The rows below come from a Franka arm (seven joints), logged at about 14 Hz.
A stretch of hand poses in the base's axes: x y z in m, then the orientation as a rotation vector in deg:
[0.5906 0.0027 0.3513 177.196 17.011 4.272]
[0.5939 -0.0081 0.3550 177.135 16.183 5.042]
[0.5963 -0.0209 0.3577 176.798 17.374 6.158]
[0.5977 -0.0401 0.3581 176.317 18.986 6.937]
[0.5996 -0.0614 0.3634 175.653 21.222 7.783]
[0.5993 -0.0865 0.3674 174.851 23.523 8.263]
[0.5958 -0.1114 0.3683 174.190 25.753 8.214]
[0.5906 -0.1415 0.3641 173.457 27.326 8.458]
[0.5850 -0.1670 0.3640 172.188 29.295 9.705]
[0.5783 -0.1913 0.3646 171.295 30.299 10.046]
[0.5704 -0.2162 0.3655 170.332 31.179 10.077]
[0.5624 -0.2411 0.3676 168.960 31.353 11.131]
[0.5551 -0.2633 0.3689 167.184 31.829 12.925]
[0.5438 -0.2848 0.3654 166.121 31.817 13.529]
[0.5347 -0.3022 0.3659 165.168 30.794 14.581]
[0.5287 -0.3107 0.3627 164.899 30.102 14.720]
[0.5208 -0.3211 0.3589 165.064 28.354 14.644]
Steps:
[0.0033 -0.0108 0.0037 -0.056 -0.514 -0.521]
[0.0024 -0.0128 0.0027 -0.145 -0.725 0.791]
[0.0014 -0.0192 0.0004 -0.272 -0.518 1.065]
[0.0019 -0.0213 0.0053 -0.370 -0.567 1.480]
[-0.0003 -0.0251 0.0040 -0.512 -0.351 1.529]
[-0.0035 -0.0249 0.0009 -0.419 0.009 1.474]
[-0.0052 -0.0301 -0.0042 -0.500 -0.214 1.065]
[-0.0056 -0.0255 -0.0001 -0.802 -0.929 1.389]
[-0.0067 -0.0243 0.0006 -0.682 -0.335 0.719]
[-0.0079 -0.0249 0.0009 -0.812 -0.160 0.637]
[-0.0080 -0.0249 0.0021 -1.115 -0.949 0.247]
[-0.0073 -0.0222 0.0013 -1.314 -1.496 0.515]
[-0.0113 -0.0215 -0.0035 -0.905 -0.627 0.087]
[-0.0091 -0.0174 0.0005 -0.822 -0.989 -0.568]
[-0.0060 -0.0085 -0.0032 -0.305 -0.218 -0.445]
[-0.0079 -0.0104 -0.0038 -0.030 -0.086 -1.193]

